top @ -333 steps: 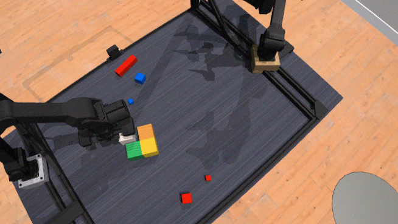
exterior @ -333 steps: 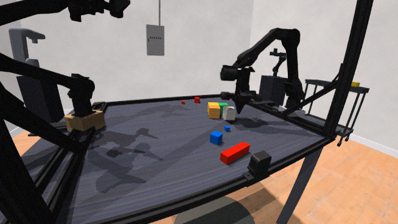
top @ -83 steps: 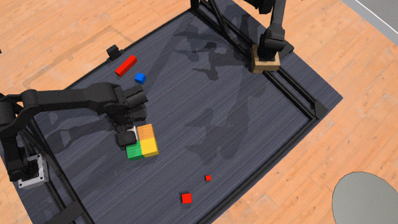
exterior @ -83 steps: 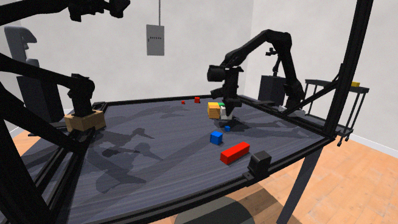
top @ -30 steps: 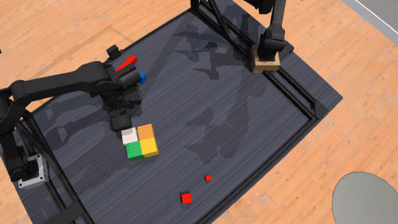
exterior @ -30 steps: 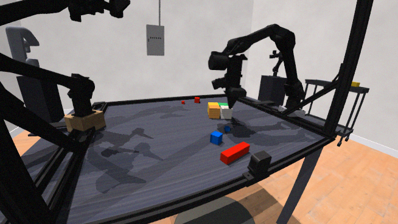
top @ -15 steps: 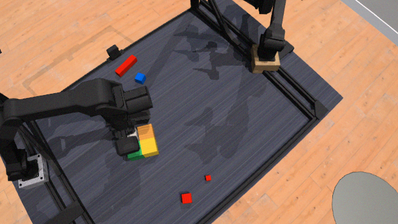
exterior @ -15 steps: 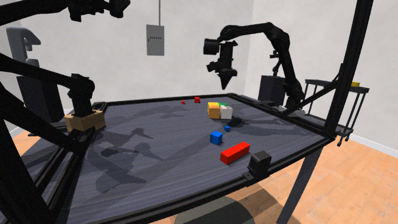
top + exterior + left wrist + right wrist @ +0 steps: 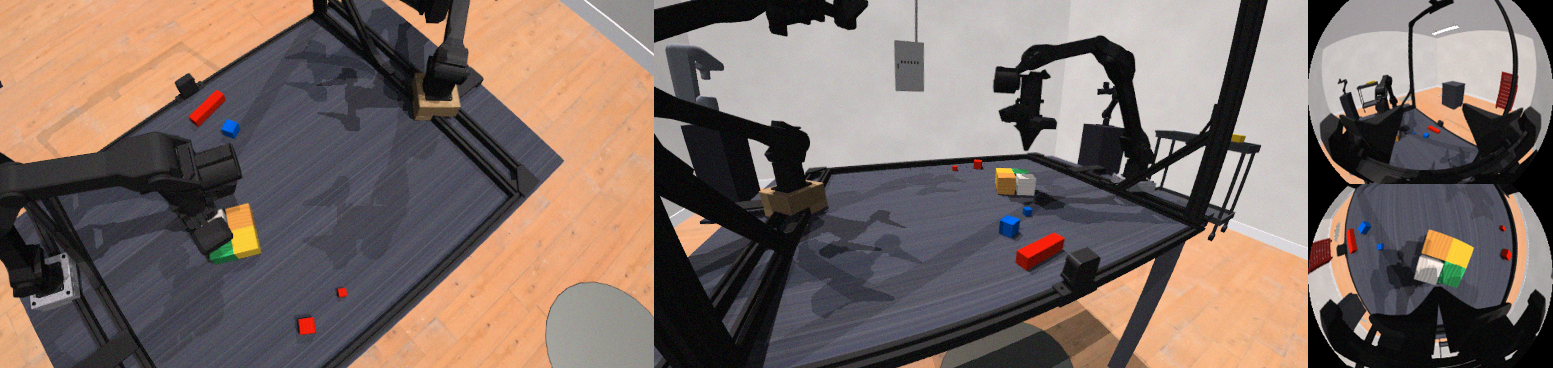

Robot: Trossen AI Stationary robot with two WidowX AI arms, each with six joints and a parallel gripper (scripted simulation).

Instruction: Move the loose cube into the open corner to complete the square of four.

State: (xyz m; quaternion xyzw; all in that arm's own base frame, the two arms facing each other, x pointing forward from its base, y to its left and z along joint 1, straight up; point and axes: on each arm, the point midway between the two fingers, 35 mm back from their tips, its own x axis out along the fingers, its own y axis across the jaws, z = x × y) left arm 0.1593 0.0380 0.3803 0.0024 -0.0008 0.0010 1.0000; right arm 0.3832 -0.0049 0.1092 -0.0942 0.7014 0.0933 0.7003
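Now: right hand 13 cm above the white cube and 1 cm past it. Also, from my right hand: green cube: 13 cm below, 4 cm ahead, 1 cm to the right; orange cube: 13 cm below, 5 cm to the left; yellow cube: 13 cm below, 5 cm ahead, 4 cm to the left.
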